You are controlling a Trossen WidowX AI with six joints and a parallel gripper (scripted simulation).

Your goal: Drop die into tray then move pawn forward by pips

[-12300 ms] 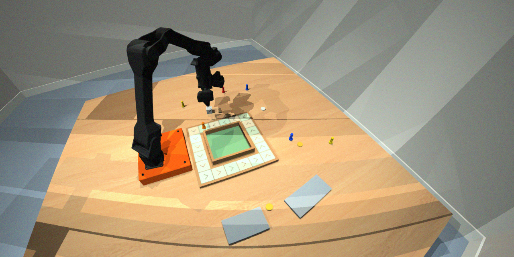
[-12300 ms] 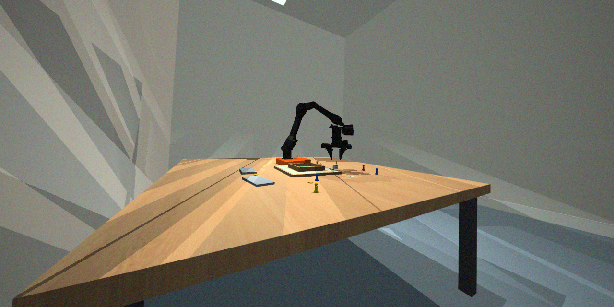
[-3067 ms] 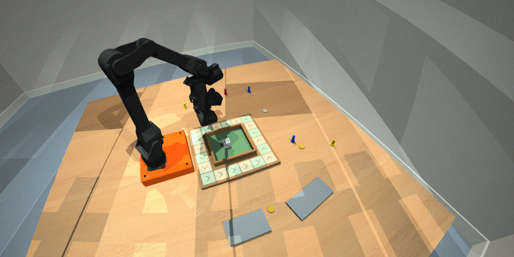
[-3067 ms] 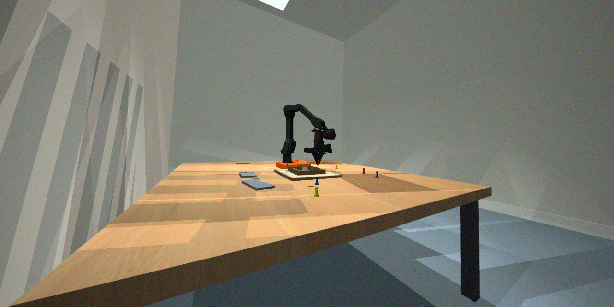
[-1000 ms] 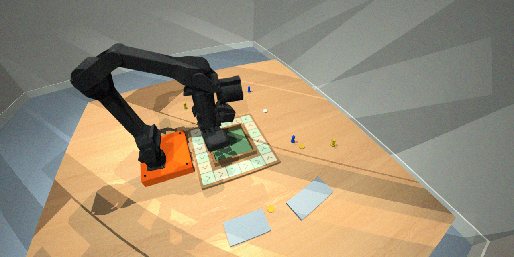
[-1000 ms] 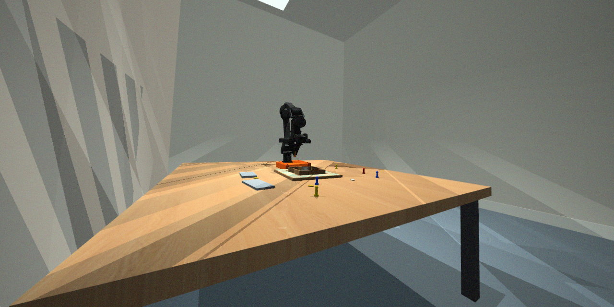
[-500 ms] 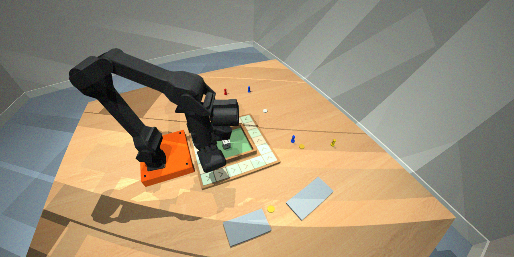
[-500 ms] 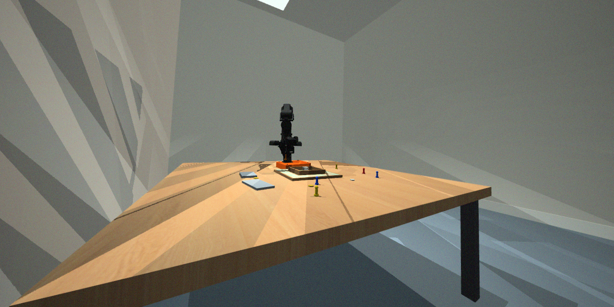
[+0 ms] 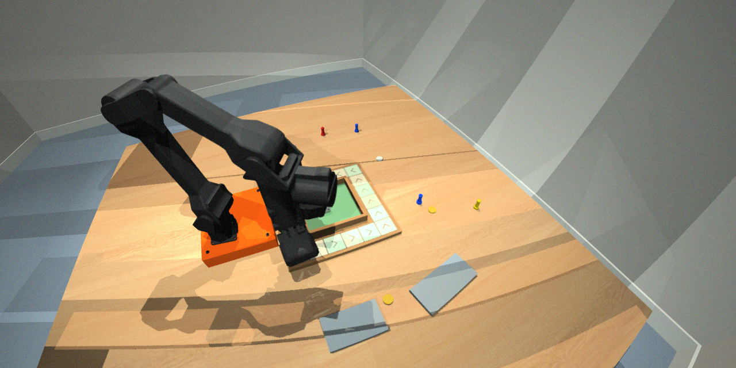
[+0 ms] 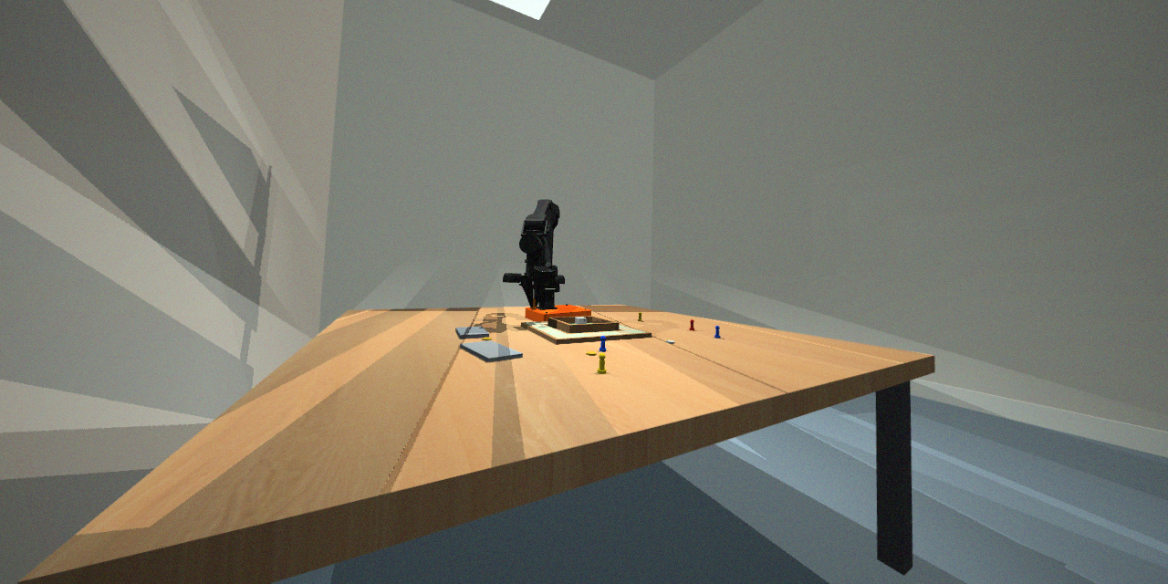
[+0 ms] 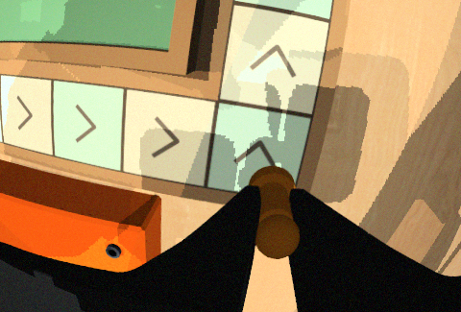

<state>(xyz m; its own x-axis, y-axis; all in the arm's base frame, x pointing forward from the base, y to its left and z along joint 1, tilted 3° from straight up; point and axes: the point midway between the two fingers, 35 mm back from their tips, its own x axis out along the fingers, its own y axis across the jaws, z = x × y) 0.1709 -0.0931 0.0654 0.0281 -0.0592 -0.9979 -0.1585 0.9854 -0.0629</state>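
The orange pawn is 1 cm above my gripper tip. Round my gripper tip: white disc (31 cm ahead, 28 cm to the left, 6 cm below); then grey die (12 cm to the left, 9 cm ahead, 4 cm below); then green dice tray (12 cm to the left, 10 cm ahead, 6 cm below).
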